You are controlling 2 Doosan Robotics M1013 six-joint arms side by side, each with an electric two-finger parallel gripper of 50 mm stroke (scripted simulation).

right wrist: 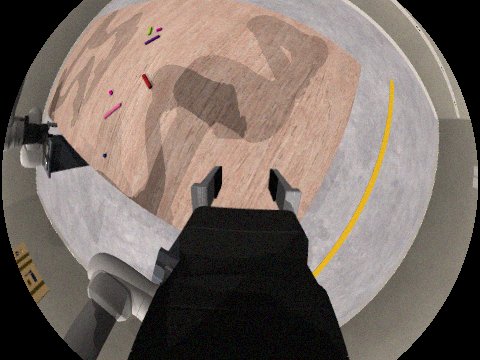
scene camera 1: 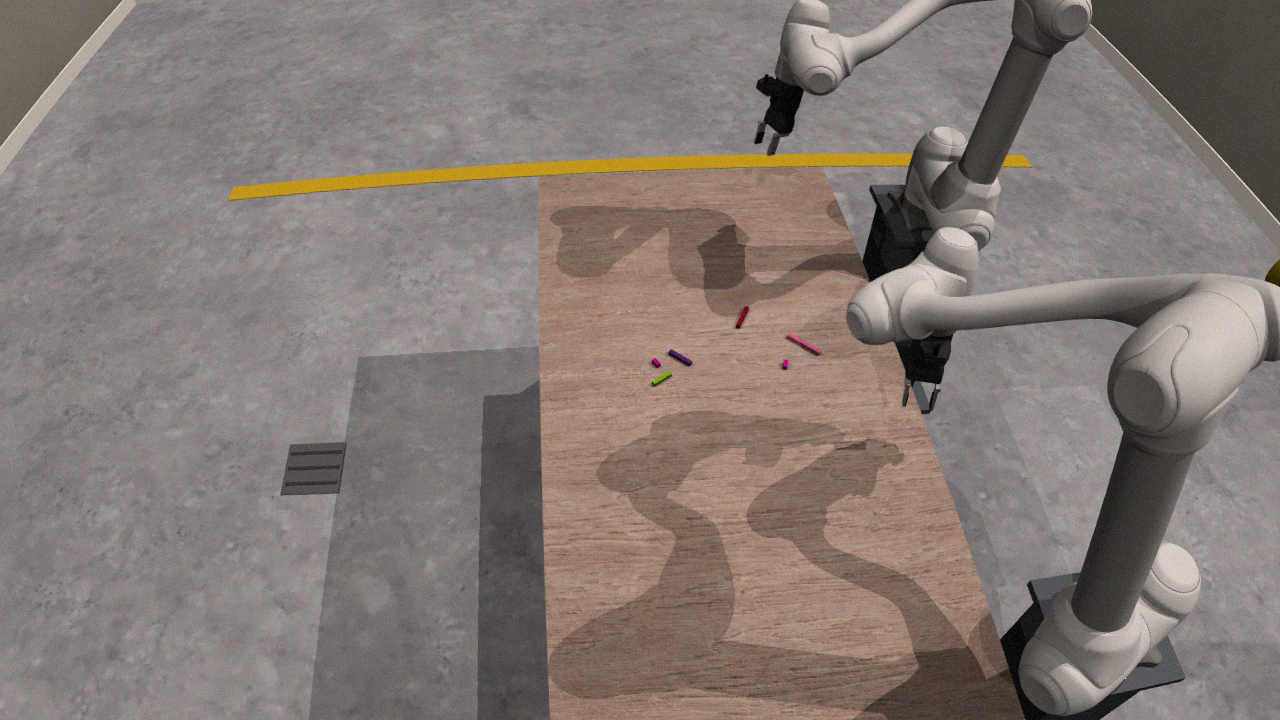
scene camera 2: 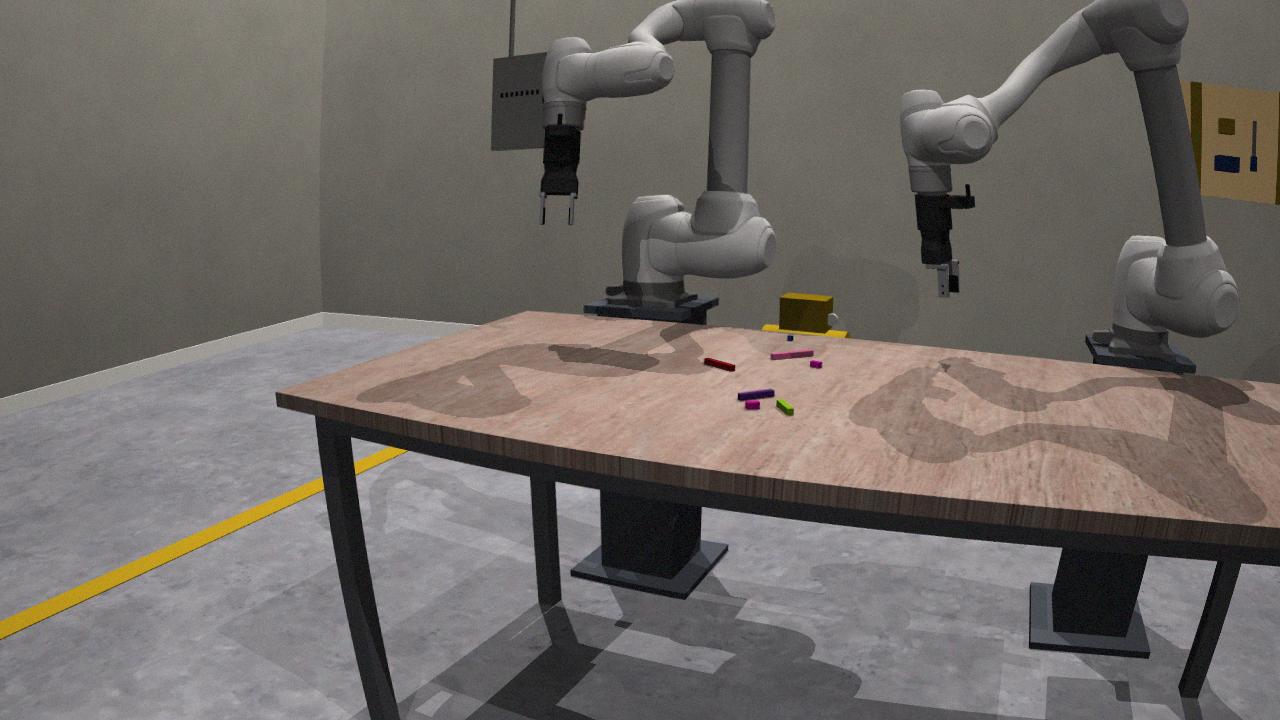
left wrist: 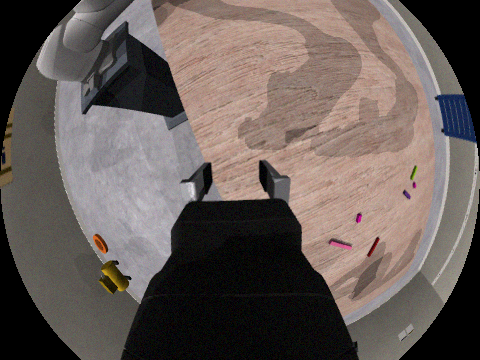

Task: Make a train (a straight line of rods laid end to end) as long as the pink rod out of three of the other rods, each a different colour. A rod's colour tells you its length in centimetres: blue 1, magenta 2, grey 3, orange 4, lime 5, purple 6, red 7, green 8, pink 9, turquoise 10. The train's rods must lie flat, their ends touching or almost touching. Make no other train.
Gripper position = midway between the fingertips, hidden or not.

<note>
I see my left gripper (scene camera 2: 949, 294), my right gripper (scene camera 2: 556, 224), an arm pedestal (scene camera 2: 653, 537) and an arm pedestal (scene camera 2: 1095, 592).
My left gripper shows as well in scene camera 1 (scene camera 1: 917, 405) and in the left wrist view (left wrist: 235, 171). My right gripper is seen too in the right wrist view (right wrist: 245, 177) and in scene camera 1 (scene camera 1: 764, 148).
</note>
